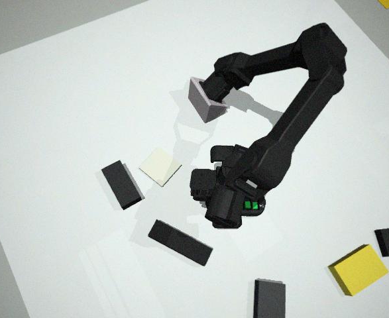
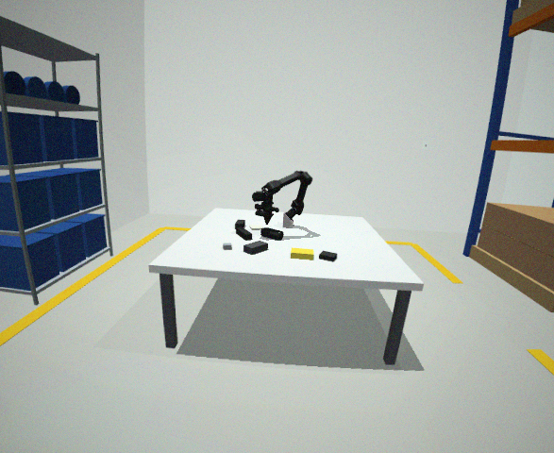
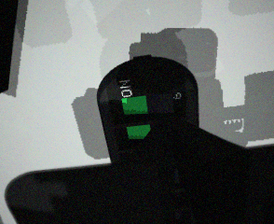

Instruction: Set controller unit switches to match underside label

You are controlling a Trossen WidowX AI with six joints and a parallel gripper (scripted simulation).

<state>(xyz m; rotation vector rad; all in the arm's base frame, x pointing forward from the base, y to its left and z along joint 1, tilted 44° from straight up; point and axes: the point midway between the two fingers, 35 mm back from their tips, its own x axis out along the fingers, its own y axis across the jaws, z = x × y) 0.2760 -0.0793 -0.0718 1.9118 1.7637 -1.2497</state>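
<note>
Now: the long dark block 60 mm ahead of my gripper tip, 130 mm to the right of it and 50 mm below it. Round my gripper tip: yellow block 310 mm ahead, 260 mm to the left, 60 mm below; cream tile 150 mm behind, 100 mm to the right, 70 mm below.
</note>
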